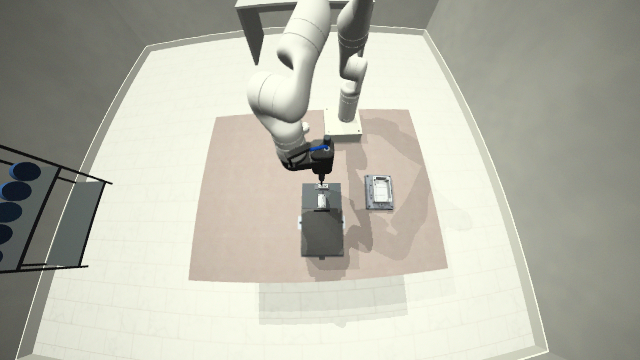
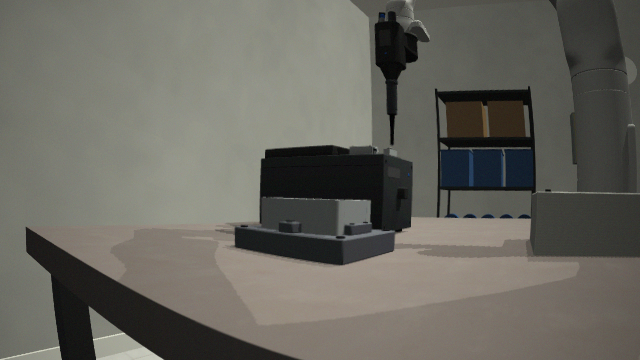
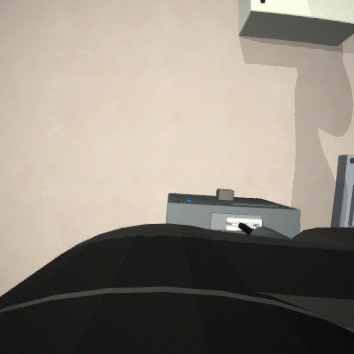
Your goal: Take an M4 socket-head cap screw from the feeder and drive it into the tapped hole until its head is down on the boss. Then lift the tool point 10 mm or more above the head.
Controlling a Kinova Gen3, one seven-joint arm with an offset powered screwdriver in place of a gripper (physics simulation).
Scene:
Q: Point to a grey fixture plate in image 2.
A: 328, 249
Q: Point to a dark screw feeder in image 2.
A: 327, 180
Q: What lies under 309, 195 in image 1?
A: A dark screw feeder.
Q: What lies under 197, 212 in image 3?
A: A dark screw feeder.

